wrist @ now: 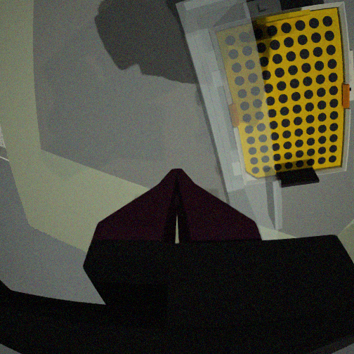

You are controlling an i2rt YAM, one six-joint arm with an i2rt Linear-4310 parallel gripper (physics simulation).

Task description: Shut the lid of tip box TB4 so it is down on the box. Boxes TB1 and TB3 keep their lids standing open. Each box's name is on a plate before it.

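Observation:
A tip box (305, 107) with a yellow, black-holed rack is at the upper right. Its translucent lid (214, 107) is raised on the box's left side, and part of it overlaps the rack's left columns in this view. The lid is not flat on the box. A sliver of a white plate (351, 75) shows at the right edge, its name unreadable. My gripper (176, 177) is shut and empty, left of the lid's lower part in the view; whether it touches the lid cannot be told. TB1 and TB3 cannot be identified here.
A dark shadow (142, 37) lies on the grey surface (100, 105) at the top, left of the lid. A pale green band (55, 185) runs down the left and across below the grey area. A black tab (297, 177) sticks out at the box's lower edge.

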